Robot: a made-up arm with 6 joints. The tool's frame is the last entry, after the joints. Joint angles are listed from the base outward.
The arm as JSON. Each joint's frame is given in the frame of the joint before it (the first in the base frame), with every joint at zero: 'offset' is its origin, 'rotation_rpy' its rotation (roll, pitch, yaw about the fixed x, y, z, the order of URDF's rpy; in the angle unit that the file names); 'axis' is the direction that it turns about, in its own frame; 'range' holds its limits. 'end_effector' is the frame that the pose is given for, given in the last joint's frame.
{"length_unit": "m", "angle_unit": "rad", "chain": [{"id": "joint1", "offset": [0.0, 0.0, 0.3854], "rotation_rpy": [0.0, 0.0, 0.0], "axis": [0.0, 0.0, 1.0], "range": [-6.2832, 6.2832]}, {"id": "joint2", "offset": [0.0, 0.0, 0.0], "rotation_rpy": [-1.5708, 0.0, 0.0], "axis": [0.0, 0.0, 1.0], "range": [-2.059, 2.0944]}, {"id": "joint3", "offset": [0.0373, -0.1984, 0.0], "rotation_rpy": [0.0, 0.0, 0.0], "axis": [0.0, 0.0, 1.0], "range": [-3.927, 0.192]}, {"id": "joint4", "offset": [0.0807, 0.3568, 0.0], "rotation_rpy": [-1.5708, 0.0, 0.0], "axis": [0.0, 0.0, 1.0], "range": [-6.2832, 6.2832]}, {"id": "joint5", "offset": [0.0, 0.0, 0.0], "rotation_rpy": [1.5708, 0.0, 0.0], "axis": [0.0, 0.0, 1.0], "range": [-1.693, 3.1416]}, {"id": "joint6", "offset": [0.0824, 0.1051, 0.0], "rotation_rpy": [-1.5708, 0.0, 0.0], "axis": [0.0, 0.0, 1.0], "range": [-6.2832, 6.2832]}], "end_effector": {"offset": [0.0, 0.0, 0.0], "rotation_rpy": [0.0, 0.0, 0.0]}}
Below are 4 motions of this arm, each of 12 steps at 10 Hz.
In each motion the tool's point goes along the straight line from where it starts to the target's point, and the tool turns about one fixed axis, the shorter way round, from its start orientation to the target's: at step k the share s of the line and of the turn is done. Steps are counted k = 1, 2, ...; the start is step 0. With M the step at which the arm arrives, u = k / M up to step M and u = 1 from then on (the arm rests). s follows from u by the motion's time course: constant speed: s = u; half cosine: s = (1 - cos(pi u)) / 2; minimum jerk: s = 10 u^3 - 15 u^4 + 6 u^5.
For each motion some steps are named. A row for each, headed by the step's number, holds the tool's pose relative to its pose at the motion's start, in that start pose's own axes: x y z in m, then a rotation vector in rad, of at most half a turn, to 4 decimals.
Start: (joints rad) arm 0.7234 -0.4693 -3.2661 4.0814 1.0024 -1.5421
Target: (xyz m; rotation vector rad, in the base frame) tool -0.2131 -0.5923 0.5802 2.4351 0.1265 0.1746
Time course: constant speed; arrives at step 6
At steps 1, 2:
1: -0.0164 -0.0637 0.0371 0.1798 -0.0025 -0.0741
2: -0.0327 -0.1275 0.0741 0.3597 -0.0050 -0.1481

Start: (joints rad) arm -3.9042 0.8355 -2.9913 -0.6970 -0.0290 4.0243
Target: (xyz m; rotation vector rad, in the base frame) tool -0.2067 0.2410 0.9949 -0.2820 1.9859 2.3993
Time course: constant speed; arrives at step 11
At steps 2, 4, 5, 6, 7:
2: -0.0379 -0.0086 -0.0106 0.1409 -0.0335 0.1663
4: -0.0758 -0.0173 -0.0213 0.2818 -0.0669 0.3326
5: -0.0947 -0.0216 -0.0266 0.3523 -0.0837 0.4157
6: -0.1136 -0.0259 -0.0319 0.4227 -0.1004 0.4989
7: -0.1326 -0.0302 -0.0372 0.4932 -0.1171 0.5820

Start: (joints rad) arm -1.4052 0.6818 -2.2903 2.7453 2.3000 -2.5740
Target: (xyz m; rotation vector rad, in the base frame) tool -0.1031 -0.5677 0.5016 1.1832 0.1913 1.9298
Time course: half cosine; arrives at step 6
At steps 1, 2, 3, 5, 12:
1: 0.0149 0.0014 -0.0173 -0.0119 -0.0849 0.0105
2: 0.0558 0.0053 -0.0644 -0.0444 -0.3167 0.0391
3: 0.1115 0.0106 -0.1288 -0.0889 -0.6334 0.0782
5: 0.2081 0.0198 -0.2404 -0.1658 -1.1819 0.1459
12: 0.2231 0.0212 -0.2576 -0.1778 -1.2667 0.1564

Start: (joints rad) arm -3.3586 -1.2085 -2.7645 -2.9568 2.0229 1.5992
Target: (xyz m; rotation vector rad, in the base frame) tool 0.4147 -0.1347 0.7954 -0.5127 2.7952 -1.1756
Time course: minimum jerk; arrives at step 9
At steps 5, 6, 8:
5: 0.0125 0.0622 -0.1478 0.2905 0.4487 0.5262
6: 0.0163 0.0815 -0.1936 0.3805 0.5876 0.6891
8: 0.0204 0.1020 -0.2422 0.4760 0.7351 0.8621

